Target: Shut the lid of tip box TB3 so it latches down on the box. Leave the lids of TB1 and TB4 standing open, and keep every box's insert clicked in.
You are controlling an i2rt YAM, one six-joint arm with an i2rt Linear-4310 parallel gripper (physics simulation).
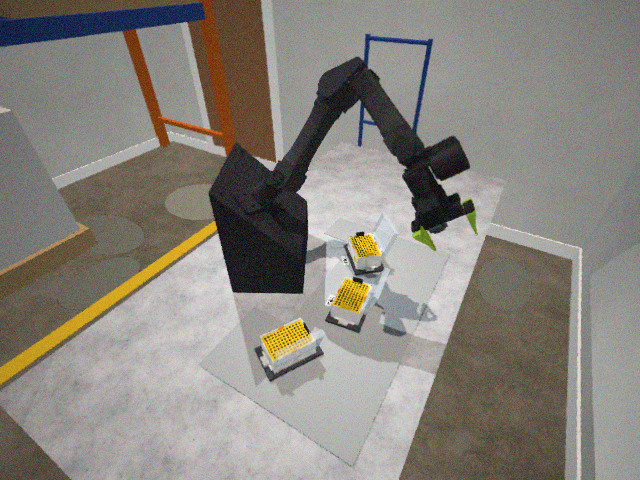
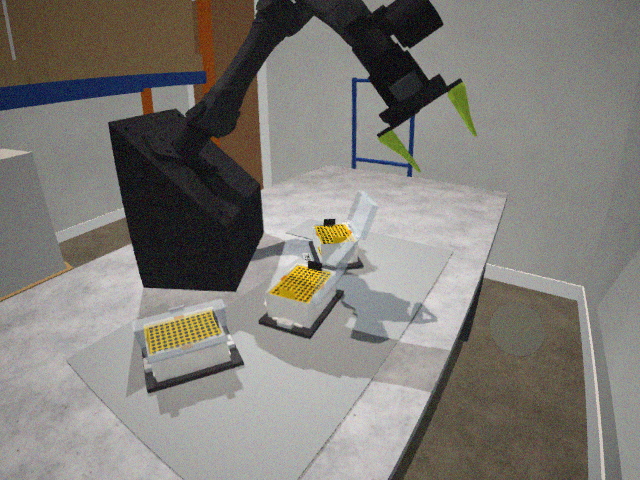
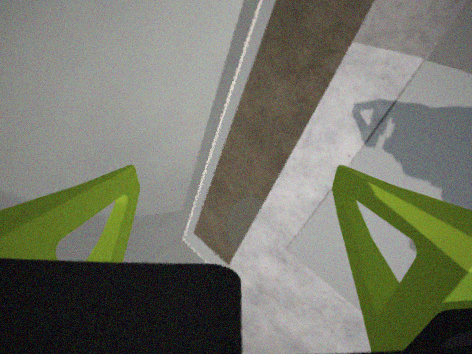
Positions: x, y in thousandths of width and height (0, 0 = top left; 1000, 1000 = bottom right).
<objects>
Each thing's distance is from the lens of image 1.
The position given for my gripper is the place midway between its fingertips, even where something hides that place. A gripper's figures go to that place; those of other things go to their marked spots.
my gripper (image 1: 712, 505): 0.85 m
yellow insert (image 1: 437, 707): 0.93 m
clear lid (image 1: 476, 720): 0.81 m
grey mat (image 1: 521, 832): 0.90 m
The marked spots on the clear lid and the grey mat are 0.17 m apart.
</objects>
